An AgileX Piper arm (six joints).
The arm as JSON. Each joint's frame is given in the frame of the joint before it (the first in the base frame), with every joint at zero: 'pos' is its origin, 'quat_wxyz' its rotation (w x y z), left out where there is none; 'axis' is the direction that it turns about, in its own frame. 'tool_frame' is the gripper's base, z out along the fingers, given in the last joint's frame.
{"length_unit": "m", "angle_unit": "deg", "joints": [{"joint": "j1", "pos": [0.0, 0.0, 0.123], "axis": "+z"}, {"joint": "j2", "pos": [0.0, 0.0, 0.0], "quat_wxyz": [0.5, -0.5, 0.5, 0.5], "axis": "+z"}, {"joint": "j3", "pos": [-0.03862, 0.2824, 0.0], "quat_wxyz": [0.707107, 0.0, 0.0, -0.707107], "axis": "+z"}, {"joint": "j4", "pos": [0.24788, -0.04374, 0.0], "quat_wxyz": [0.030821, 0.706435, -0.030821, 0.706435], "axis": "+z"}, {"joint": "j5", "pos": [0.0, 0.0, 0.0], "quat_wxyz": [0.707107, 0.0, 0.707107, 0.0], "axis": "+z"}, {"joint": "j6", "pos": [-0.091, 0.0, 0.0], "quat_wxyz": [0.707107, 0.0, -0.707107, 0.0], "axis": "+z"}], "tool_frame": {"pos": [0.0, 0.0, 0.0], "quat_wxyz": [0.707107, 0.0, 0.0, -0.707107]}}
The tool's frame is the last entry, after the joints.
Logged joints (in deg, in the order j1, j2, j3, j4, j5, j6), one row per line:
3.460 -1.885 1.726 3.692 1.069 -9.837
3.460 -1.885 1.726 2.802 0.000 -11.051
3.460 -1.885 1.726 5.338 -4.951 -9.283
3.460 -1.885 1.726 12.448 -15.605 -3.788
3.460 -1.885 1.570 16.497 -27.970 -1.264
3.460 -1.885 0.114 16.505 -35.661 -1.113
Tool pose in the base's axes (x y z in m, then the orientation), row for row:
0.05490 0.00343 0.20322 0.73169 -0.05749 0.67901 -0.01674
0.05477 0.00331 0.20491 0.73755 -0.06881 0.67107 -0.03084
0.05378 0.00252 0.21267 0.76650 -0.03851 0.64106 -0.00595
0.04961 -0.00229 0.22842 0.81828 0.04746 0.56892 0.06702
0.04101 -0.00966 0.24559 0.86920 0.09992 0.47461 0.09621
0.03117 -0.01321 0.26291 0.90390 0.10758 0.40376 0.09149
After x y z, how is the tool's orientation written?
As a quaternion, w x y z.
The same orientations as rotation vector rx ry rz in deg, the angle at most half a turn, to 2 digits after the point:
-7.25 85.61 -2.11
-8.66 84.42 -3.88
-4.79 79.77 -0.74
5.79 69.45 8.18
11.98 56.89 11.53
12.74 47.81 10.83

